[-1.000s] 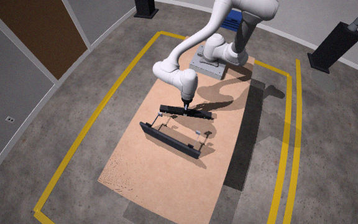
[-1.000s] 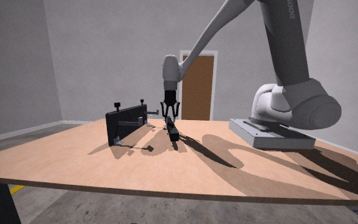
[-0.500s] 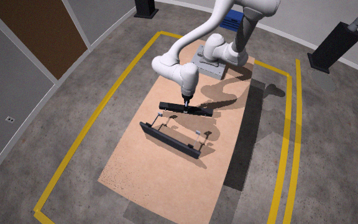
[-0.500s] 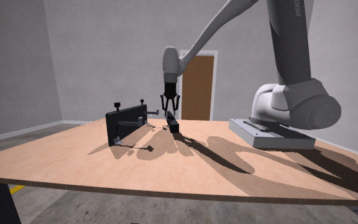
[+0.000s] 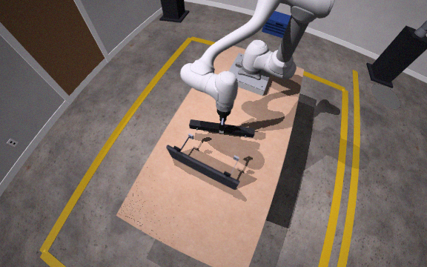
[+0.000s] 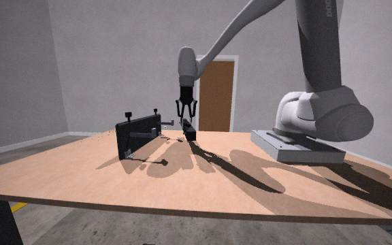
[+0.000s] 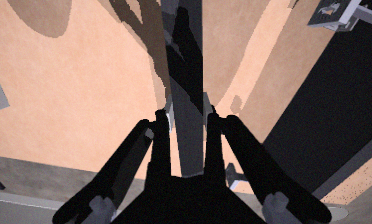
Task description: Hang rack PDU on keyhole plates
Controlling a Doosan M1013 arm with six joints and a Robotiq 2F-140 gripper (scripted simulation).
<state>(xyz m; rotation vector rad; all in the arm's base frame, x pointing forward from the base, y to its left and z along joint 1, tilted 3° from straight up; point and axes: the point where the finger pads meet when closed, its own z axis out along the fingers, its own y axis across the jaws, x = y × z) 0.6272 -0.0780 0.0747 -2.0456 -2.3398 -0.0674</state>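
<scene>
Right now the rack PDU is 2 cm below my hand and 2 cm ahead of it. Also, from my hand: black panel: 27 cm ahead, 6 cm below, 4 cm to the right.
</scene>
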